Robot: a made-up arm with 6 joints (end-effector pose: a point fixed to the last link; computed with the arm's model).
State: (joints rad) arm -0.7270 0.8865 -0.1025 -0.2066 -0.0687 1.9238
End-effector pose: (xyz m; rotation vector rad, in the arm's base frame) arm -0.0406 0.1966 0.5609 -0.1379 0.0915 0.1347
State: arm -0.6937 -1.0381 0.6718 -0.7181 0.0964 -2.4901
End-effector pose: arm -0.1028 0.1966 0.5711 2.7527 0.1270 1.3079
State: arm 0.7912 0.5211 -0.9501 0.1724 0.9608 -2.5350
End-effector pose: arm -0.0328 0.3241 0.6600 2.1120 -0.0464 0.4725
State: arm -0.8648 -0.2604 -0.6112 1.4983 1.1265 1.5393
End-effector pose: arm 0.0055 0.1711 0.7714 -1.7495 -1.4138 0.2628
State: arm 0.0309 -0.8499 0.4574 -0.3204 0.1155 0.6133
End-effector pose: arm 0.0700 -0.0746 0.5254 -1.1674 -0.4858 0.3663
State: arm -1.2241 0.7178 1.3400 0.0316 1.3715 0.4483
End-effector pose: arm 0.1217 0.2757 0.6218 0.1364 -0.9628 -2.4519
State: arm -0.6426 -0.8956 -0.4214 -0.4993 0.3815 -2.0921
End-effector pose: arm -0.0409 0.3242 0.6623 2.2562 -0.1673 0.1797
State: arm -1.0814 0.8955 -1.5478 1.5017 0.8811 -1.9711
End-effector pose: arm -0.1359 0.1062 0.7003 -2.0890 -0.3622 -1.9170
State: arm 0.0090 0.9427 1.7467 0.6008 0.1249 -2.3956
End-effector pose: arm 0.2468 0.4075 0.6804 1.1403 -2.1983 1.1722
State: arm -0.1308 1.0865 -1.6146 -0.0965 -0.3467 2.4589
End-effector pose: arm 0.1868 0.0870 0.6385 -0.8983 -0.3239 1.8176
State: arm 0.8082 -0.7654 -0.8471 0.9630 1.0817 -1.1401
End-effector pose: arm -0.0552 -0.0224 0.5692 -0.8277 1.0284 0.5865
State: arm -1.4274 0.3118 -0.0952 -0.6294 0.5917 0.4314
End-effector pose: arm 0.0149 0.3973 0.6936 1.7839 -0.1431 -0.5001
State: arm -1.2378 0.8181 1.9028 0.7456 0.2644 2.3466
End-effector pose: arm 0.0974 0.3670 0.8604 -0.7716 1.9327 -1.3181
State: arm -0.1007 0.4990 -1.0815 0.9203 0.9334 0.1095
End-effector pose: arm 0.0656 0.1661 0.5482 -0.0832 -0.2269 0.9133
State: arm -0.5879 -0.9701 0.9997 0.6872 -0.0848 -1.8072
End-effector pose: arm 0.1313 0.2226 0.3318 0.6377 -0.5721 0.9996
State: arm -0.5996 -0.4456 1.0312 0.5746 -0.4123 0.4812
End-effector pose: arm 0.0753 0.1085 0.3959 -0.8103 -0.4489 -0.2970
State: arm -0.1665 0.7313 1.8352 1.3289 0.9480 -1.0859
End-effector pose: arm 0.2842 0.1681 0.6389 -0.7929 -1.7169 -0.3606
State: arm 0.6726 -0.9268 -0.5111 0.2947 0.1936 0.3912
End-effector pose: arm -0.0414 0.0277 0.7387 -2.2057 0.6868 0.0915
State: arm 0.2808 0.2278 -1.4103 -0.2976 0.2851 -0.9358
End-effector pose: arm -0.0442 0.2973 0.6276 1.1045 0.7380 -0.4927
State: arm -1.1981 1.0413 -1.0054 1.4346 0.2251 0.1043
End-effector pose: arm 0.0252 0.2399 0.5940 0.7322 -0.5585 1.0005
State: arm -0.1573 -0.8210 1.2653 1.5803 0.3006 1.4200
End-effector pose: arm -0.0227 0.1146 0.4725 2.0836 0.9608 1.2830
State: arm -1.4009 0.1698 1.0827 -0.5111 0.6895 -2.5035
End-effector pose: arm -0.0651 0.3599 0.7935 -0.8921 1.7613 -0.8619
